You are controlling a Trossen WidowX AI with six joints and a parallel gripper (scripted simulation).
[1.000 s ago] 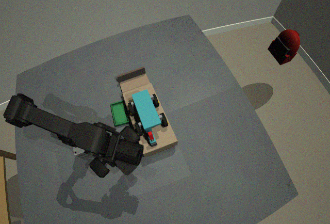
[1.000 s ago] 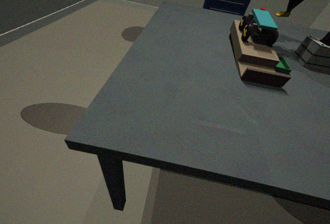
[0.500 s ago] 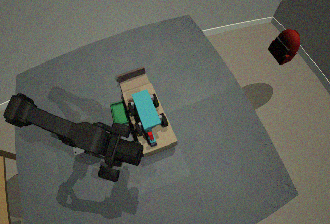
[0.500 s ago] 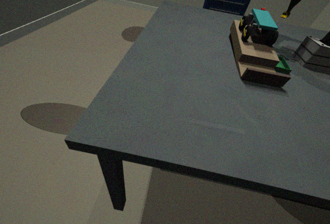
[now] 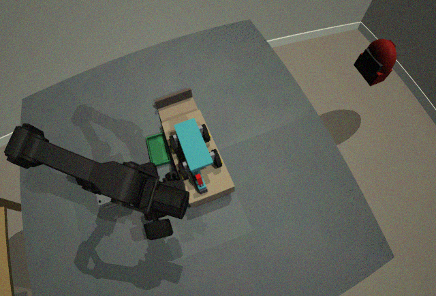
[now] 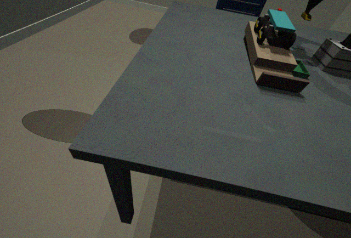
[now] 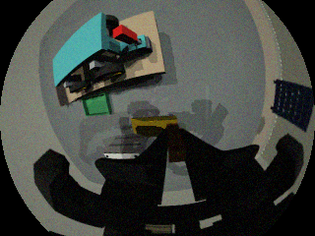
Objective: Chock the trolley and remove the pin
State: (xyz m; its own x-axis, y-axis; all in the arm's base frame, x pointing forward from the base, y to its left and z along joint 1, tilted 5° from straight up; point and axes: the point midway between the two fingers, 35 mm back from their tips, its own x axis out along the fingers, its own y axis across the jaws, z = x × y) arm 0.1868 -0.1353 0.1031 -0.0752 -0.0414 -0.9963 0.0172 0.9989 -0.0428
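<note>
Right now the yellow chock is 20 mm to the left of my gripper tip and 10 mm below it. The rest, counted from my gripper tip: teal-topped trolley 140 mm ahead, 160 mm to the left, 60 mm below; tan ramp 140 mm ahead, 160 mm to the left, 130 mm below; red-headed stop pin 130 mm ahead, 40 mm to the left, 40 mm below.
</note>
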